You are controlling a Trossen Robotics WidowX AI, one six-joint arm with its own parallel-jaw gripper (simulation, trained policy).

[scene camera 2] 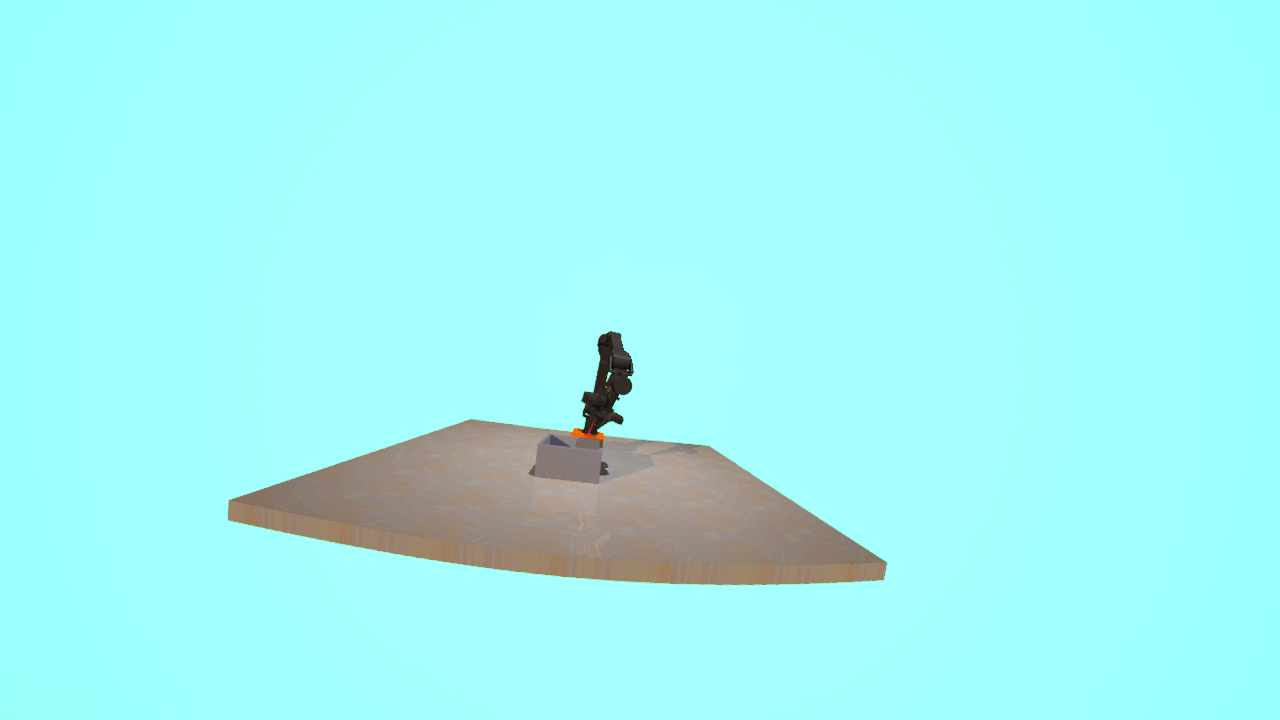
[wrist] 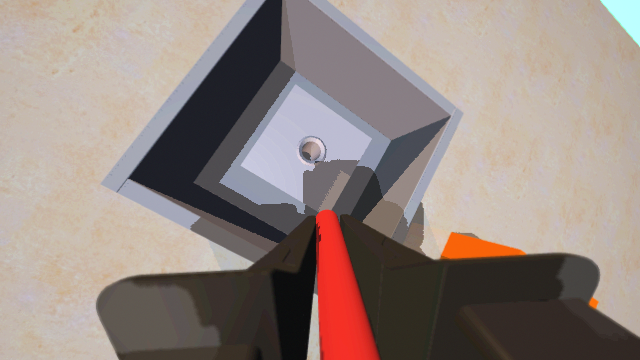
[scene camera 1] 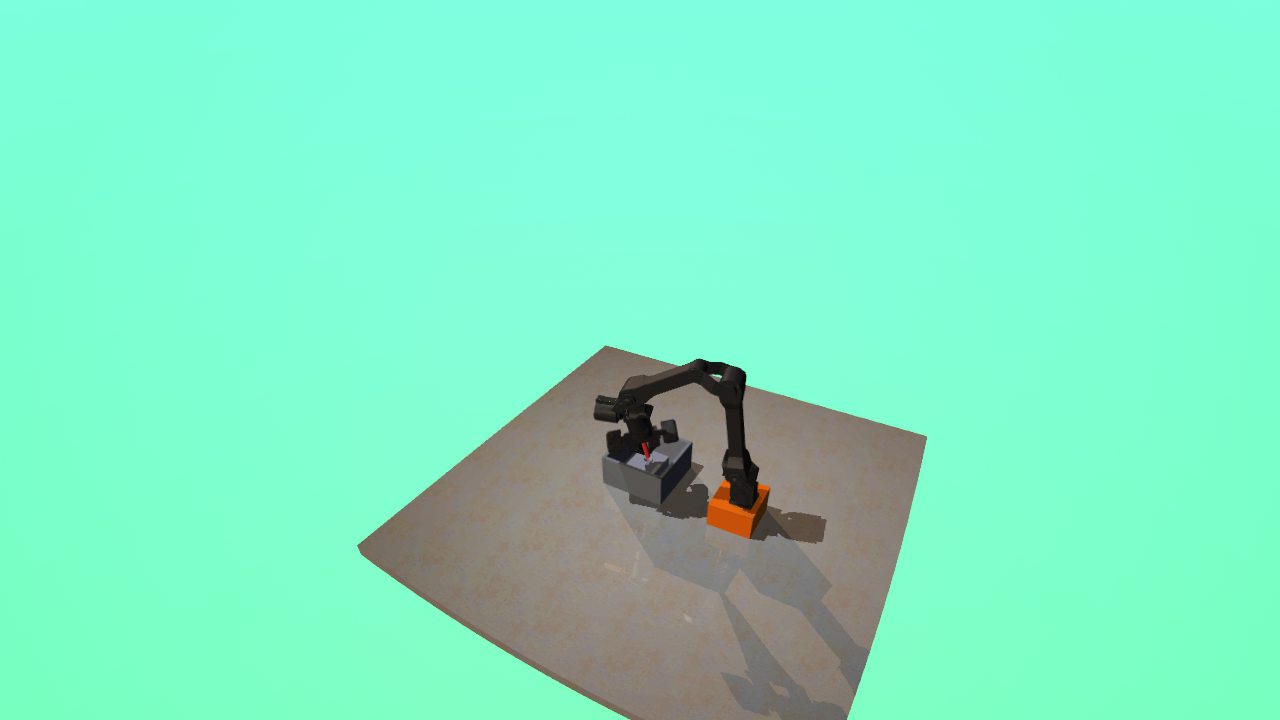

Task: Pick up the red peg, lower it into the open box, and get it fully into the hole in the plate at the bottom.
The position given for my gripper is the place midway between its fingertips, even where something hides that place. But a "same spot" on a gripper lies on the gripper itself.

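There is a grey box that I can see in scene camera 2 [577,459], in scene camera 1 [638,482] and in the wrist view [184,165]. My gripper is visible in scene camera 1 [647,453], and it appears in the wrist view and in scene camera 2 too. On my gripper, [scene camera 2: 599,421] and [wrist: 303,307] are the same spot.
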